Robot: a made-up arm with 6 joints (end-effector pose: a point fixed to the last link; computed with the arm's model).
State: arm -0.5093 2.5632 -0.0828 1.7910 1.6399 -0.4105
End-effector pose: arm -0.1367 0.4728 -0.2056 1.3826 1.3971 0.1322
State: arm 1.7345 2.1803 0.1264 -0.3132 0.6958 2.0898
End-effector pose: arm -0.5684 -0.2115 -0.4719 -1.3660 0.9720 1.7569
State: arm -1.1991 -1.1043 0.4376 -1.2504 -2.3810 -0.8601
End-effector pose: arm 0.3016 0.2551 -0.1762 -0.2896 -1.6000 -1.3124
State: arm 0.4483 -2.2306 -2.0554 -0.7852 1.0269 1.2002
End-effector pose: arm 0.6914 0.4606 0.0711 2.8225 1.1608 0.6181
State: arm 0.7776 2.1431 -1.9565 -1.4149 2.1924 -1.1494
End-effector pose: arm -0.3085 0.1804 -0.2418 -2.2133 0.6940 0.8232
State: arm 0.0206 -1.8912 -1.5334 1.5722 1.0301 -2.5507
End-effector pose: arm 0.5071 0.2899 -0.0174 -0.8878 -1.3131 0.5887
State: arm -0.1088 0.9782 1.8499 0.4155 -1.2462 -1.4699
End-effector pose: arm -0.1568 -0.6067 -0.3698 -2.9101 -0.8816 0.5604
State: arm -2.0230 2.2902 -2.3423 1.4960 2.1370 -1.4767
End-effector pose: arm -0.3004 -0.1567 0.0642 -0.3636 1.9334 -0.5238
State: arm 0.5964 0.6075 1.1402 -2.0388 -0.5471 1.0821
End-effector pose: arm -0.2651 -0.5145 -0.1584 -1.1635 1.4686 1.8154
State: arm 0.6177 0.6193 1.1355 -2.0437 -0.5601 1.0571
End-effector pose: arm -0.2712 -0.5132 -0.1442 -1.1386 1.5103 1.8013
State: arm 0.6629 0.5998 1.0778 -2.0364 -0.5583 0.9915
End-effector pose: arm -0.2987 -0.5169 -0.1008 -1.0563 1.6167 1.8719
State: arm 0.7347 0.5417 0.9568 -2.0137 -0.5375 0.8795
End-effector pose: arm -0.3434 -0.5226 -0.0129 -0.8824 1.7997 2.0364
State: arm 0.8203 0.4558 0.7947 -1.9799 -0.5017 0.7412
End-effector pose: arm -0.3804 -0.5221 0.1166 -0.6037 2.0224 2.2483
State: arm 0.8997 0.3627 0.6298 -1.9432 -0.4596 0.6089
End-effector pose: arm -0.3878 -0.5107 0.2562 0.2286 -1.9924 -2.1951
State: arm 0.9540 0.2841 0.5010 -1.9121 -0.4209 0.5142
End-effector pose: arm -0.3709 -0.4962 0.3632 -0.0507 -1.8773 -2.0782
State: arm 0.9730 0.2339 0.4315 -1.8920 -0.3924 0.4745
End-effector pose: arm -0.3529 -0.4924 0.4154 -0.1795 -1.7912 -2.0198
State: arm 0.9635 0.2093 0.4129 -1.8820 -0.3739 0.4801
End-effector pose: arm -0.3455 -0.5019 0.4232 -0.1919 -1.7411 -2.0165
